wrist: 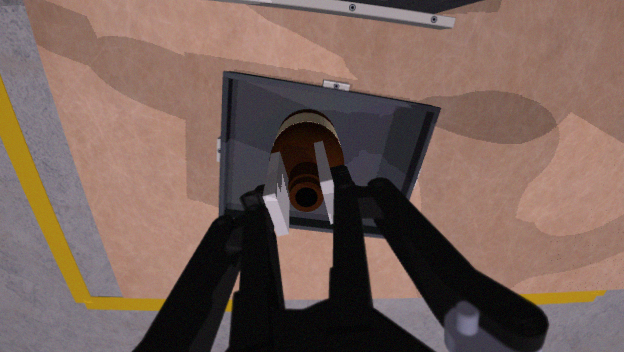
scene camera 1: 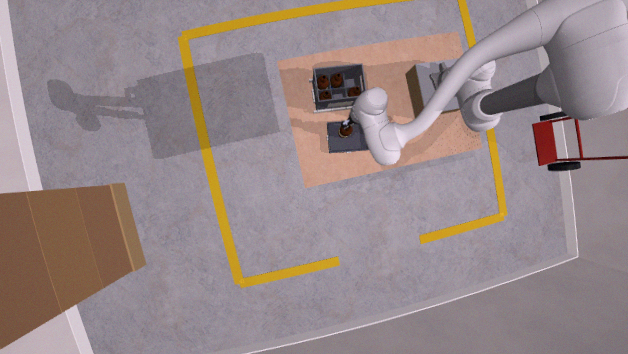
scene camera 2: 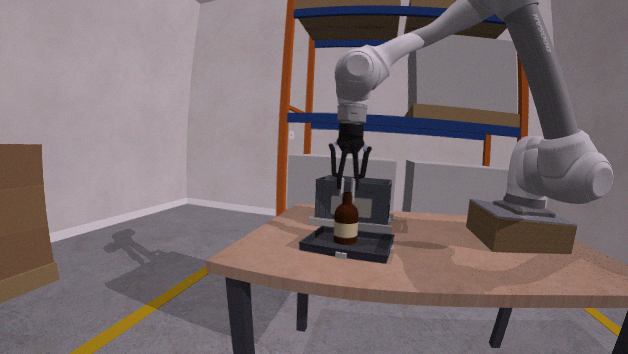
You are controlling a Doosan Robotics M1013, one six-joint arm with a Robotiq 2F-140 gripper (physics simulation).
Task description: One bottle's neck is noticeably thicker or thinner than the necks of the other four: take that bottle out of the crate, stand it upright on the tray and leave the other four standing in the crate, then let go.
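Frame: origin at the arm's base, x ahead, y left, z up, level; metres.
Where they show: gripper, fingertip midpoint: (wrist: 301, 163) (scene camera 2: 346, 200); arm's base, origin of the base link: (scene camera 2: 522, 210).
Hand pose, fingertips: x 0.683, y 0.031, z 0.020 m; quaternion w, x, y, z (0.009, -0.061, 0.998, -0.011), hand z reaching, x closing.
Things, the pixels of their top centre, and the offset from my fingertips. Level surfaces: height alone.
- brown bottle, middle of its top: (wrist: 308, 197) (scene camera 2: 348, 192) (scene camera 1: 348, 126) dy +0.016, dx -0.003, dz +0.029 m
- dark tray, middle of its top: (wrist: 321, 168) (scene camera 2: 350, 238) (scene camera 1: 348, 136) dy +0.051, dx -0.019, dz -0.106 m
- grey crate, middle of its top: (scene camera 2: 356, 179) (scene camera 1: 340, 82) dy -0.227, dx -0.043, dz +0.043 m
- wooden table, its level: dz -0.132 m
A brown bottle (scene camera 1: 345, 131) (scene camera 2: 346, 220) (wrist: 306, 145) with a cream label is upright over the dark tray (scene camera 1: 335, 148) (scene camera 2: 367, 256) (wrist: 400, 130); its base shows inside the tray's rim, and whether it touches the tray floor cannot be told. My gripper (scene camera 2: 348, 187) (wrist: 301, 163) is shut on the bottle's neck, one pale finger pad on each side. The grey crate (scene camera 1: 340, 105) (scene camera 2: 325, 200) stands behind the tray. In scene camera 1, several brown bottles (scene camera 1: 323, 81) (scene camera 1: 337, 79) (scene camera 1: 325, 94) (scene camera 1: 354, 91) stand in its compartments; one back compartment is without a bottle.
The wooden table (scene camera 1: 320, 172) (scene camera 2: 280, 270) carries the tray, the crate and the arm's base block (scene camera 1: 415, 87) (scene camera 2: 530, 240). The crate's pale lower rail (scene camera 2: 312, 220) (wrist: 390, 13) lies close behind the tray. A shelf rack (scene camera 2: 286, 100) stands behind the table.
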